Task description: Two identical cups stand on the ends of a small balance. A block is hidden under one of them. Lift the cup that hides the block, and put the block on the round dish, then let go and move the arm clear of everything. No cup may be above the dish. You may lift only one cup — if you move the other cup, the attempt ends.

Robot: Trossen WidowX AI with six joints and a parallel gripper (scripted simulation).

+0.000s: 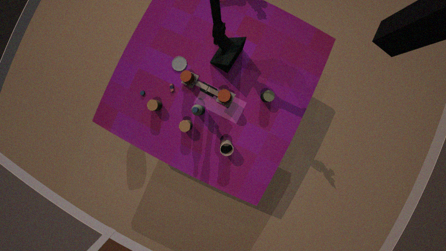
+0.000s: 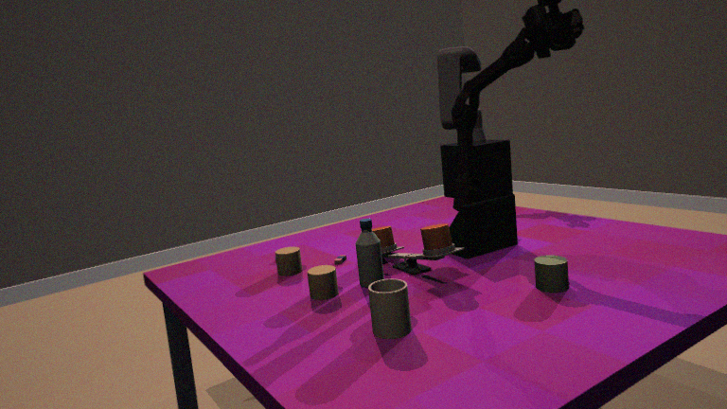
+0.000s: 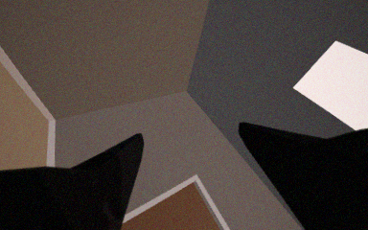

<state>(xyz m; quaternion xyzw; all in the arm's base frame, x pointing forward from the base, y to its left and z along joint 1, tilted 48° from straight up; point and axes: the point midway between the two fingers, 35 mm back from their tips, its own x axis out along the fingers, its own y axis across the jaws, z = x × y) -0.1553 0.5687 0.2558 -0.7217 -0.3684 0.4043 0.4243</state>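
The dark grey block lies 630 mm below my gripper tip, 440 mm ahead of it and 320 mm to the right of it. Also, from my gripper tip: green cylinder: 640 mm below, 270 mm ahead, 170 mm to the left; round dish: 670 mm below, 440 mm to the right, 380 mm ahead; grey bottle: 570 mm ahead, 560 mm below, 160 mm to the right.
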